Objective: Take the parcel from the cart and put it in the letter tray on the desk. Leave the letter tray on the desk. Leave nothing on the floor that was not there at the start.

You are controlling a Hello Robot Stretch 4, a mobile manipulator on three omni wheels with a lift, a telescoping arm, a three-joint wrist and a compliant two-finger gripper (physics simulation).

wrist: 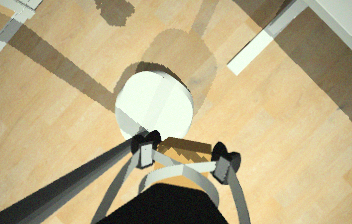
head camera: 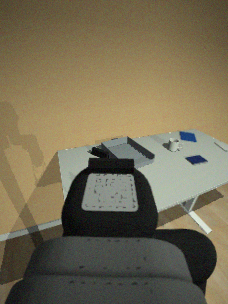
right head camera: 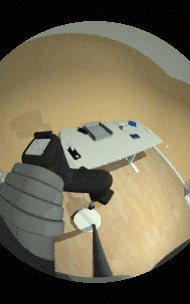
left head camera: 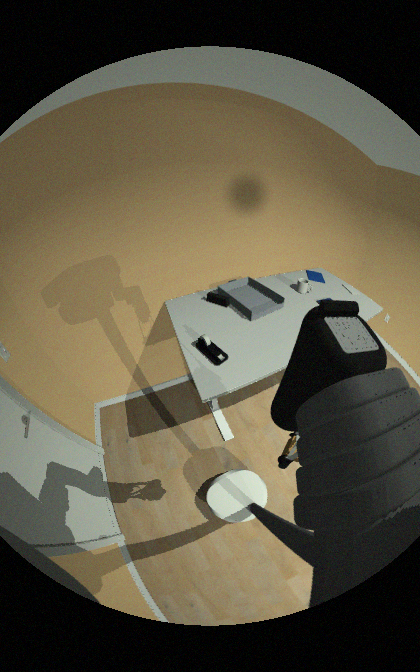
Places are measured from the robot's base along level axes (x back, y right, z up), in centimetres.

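Where they show: gripper, fingertip midpoint: (wrist: 184, 148) (right head camera: 94, 201); robot's base at its link origin: (wrist: 158, 109) (right head camera: 87, 219).
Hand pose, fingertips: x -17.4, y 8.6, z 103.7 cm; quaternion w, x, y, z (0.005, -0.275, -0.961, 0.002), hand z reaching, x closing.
Note:
Each offset is from my fingertips to the centre of the thing. Level surfaces: height alone.
My gripper (wrist: 184, 148) is shut on the parcel @[dx +0.6, dy +1.4, dz +2.3 cm] (wrist: 187, 144), a brown box between its two fingertips, in the wrist view high above the floor. A small part of the parcel (left head camera: 290, 444) shows beside the dark arm in the left head view. The grey letter tray @[dx -88.2, dy +1.6, dz -8.2 cm] (head camera: 127, 151) (left head camera: 252, 300) (right head camera: 98, 131) stands at the back left of the pale desk @[dz -11.5 cm] (head camera: 170, 175) (left head camera: 260, 345) (right head camera: 110, 150); its inside looks empty. The gripper is apart from the desk, off its front edge. The wrist hides part of the desk in the head view. The cart does not show.
A black tape dispenser @[dx -46.5, dy -21.6, dz -8.1 cm] (left head camera: 212, 350) (right head camera: 74, 152) lies near the desk's left end. A small black object @[dx -86.4, dy -18.4, dz -8.8 cm] (head camera: 98, 151) (left head camera: 217, 299) touches or nearly touches the tray's left side. A mug @[dx -98.9, dy +43.1, dz -6.8 cm] (head camera: 174, 145) (left head camera: 303, 285) and blue items stand right. A white round shape (left head camera: 237, 495) (wrist: 155, 105) is low by a dark pole.

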